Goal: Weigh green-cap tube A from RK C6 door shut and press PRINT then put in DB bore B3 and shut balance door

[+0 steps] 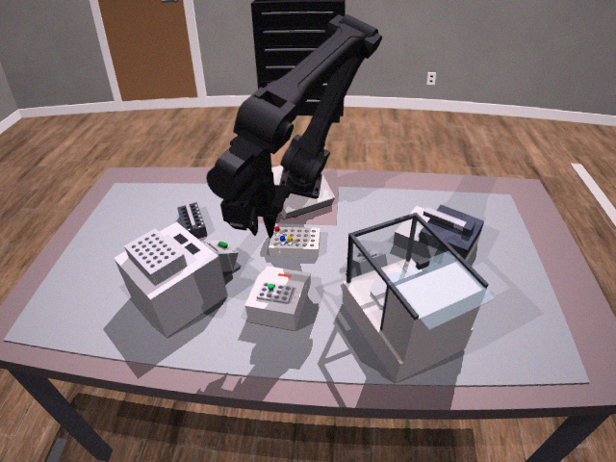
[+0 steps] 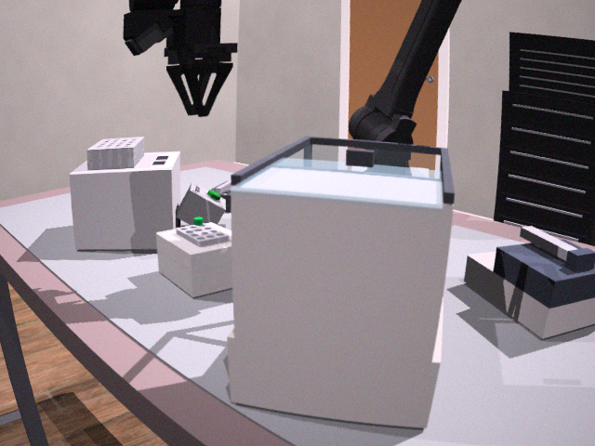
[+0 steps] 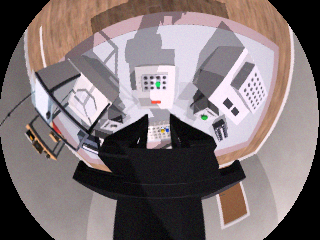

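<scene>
Now: the glass door pane 320 mm to the left of my hand, 50 mm ahead of it and 30 mm below it. From my hand the other things lie so: dry block 210 mm below, 20 mm behind, 10 mm to the left; tube 230 mm behind, 210 mm below, 40 mm to the right; tube rack RK 230 mm behind, 220 mm below, 10 mm to the left.
</scene>
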